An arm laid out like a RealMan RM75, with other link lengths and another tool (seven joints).
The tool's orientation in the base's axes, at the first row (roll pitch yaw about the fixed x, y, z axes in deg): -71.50, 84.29, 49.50
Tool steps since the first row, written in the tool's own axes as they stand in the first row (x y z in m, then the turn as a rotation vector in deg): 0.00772, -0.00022, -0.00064, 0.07, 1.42, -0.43; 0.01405, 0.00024, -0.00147, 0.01, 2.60, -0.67; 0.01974, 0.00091, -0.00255, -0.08, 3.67, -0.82; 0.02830, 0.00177, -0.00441, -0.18, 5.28, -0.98; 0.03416, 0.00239, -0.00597, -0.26, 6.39, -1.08; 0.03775, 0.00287, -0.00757, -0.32, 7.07, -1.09; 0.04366, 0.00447, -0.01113, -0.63, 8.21, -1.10; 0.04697, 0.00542, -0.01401, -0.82, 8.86, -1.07; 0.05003, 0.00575, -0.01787, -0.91, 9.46, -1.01; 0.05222, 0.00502, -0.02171, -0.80, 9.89, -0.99; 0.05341, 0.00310, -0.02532, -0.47, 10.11, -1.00; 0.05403, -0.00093, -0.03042, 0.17, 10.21, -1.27
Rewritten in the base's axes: 0.00102, 0.00015, -0.00768, -0.99, -1.09, -0.22; 0.00146, -0.00032, -0.01405, -1.87, -1.90, -0.28; 0.00181, -0.00115, -0.01981, -2.72, -2.59, -0.29; 0.00259, -0.00254, -0.02847, -4.02, -3.55, -0.35; 0.00325, -0.00375, -0.03440, -4.92, -4.21, -0.38; 0.00389, -0.00509, -0.03807, -5.50, -4.57, -0.38; 0.00475, -0.00851, -0.04422, -6.49, -5.19, -0.18; 0.00564, -0.01121, -0.04769, -7.07, -5.51, -0.05; 0.00754, -0.01445, -0.05089, -7.62, -5.77, -0.02; 0.01029, -0.01720, -0.05312, -7.99, -5.97, -0.17; 0.01387, -0.01922, -0.05424, -8.15, -6.06, -0.52; 0.01998, -0.02148, -0.05463, -8.05, -6.30, -1.17
